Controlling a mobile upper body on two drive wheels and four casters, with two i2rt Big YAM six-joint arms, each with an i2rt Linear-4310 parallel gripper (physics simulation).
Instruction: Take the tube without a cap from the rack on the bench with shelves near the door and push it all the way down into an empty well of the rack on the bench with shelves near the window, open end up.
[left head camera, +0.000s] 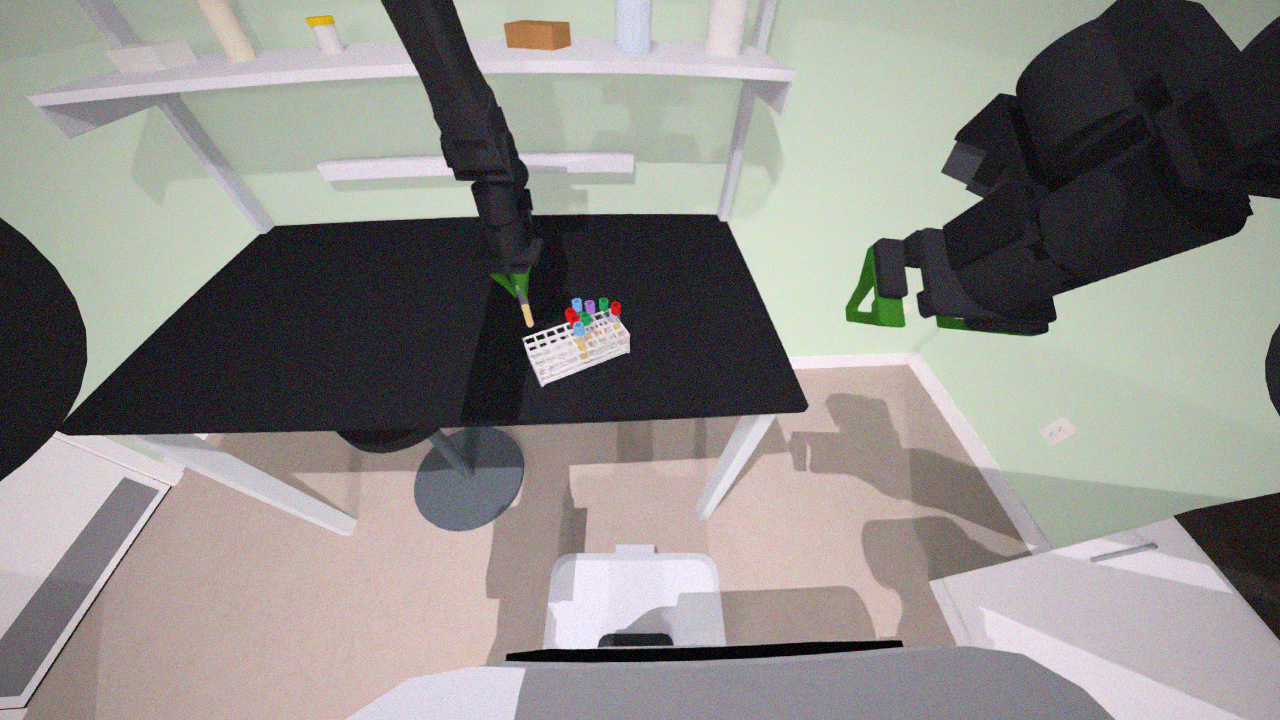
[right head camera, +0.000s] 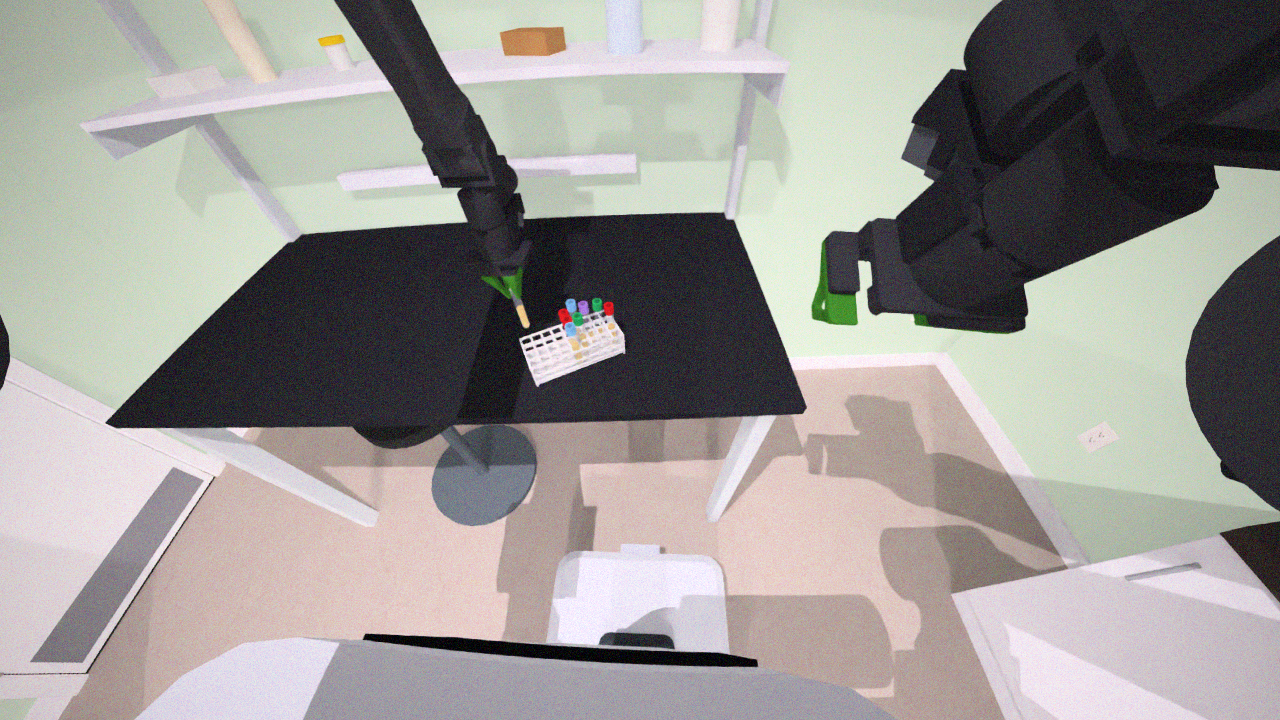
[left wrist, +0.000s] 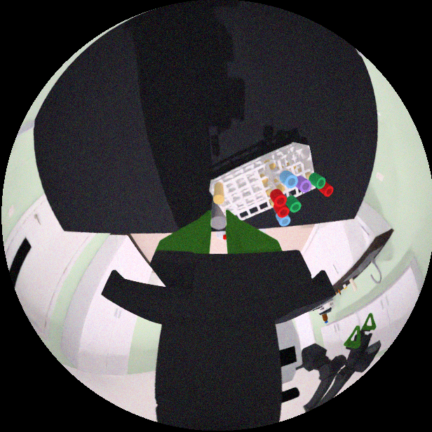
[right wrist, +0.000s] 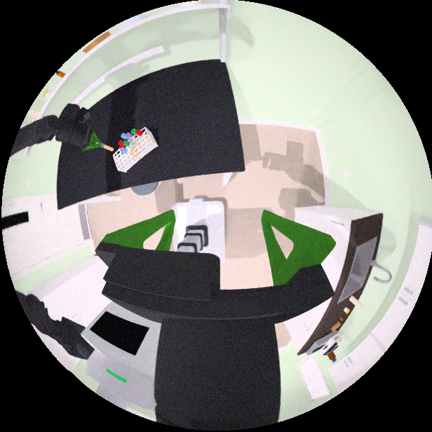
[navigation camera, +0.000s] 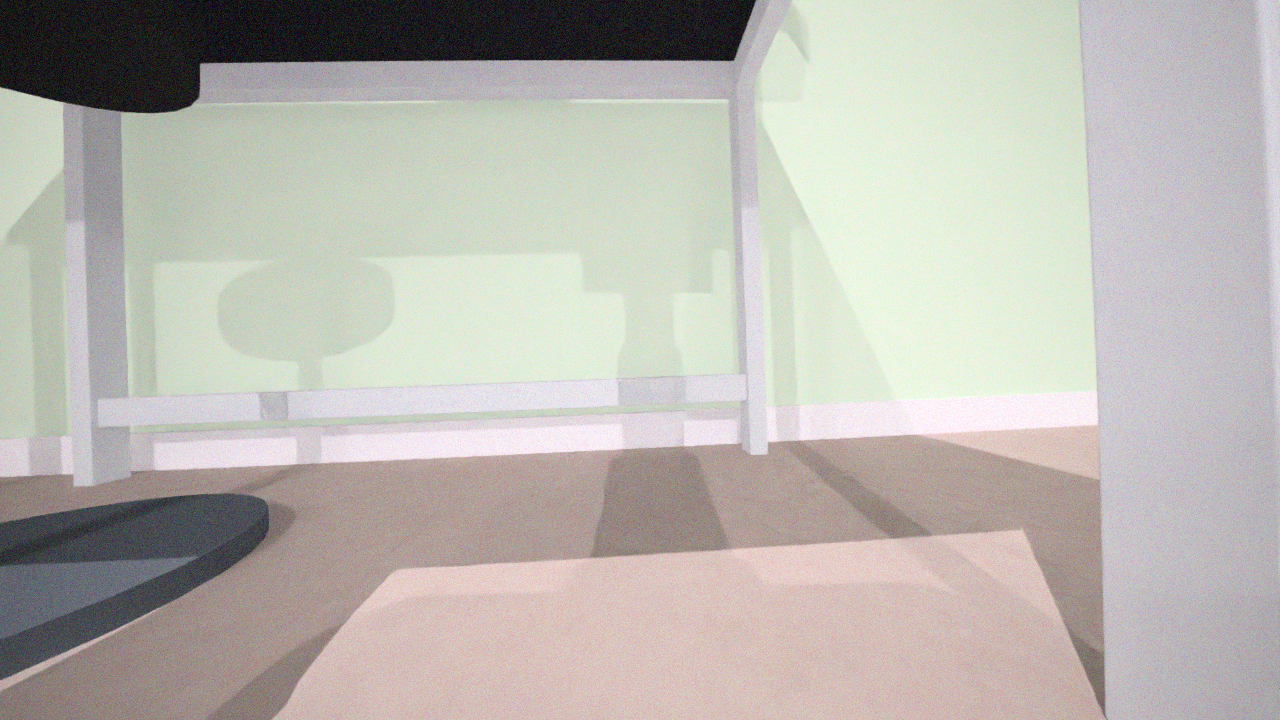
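My left gripper is shut on a capless tube. The tube has tan contents in its lower part and slants down from the fingertips, its lower end above and beside the rack's left end. The white rack stands on the black bench. It holds several tubes with red, green, blue and purple caps towards its right part. My right gripper is open and empty, off to the bench's right.
A white shelf above the bench bears an orange-brown box, a yellow-lidded jar and cylinders. A round stool base stands beneath the bench. A sink counter shows at right.
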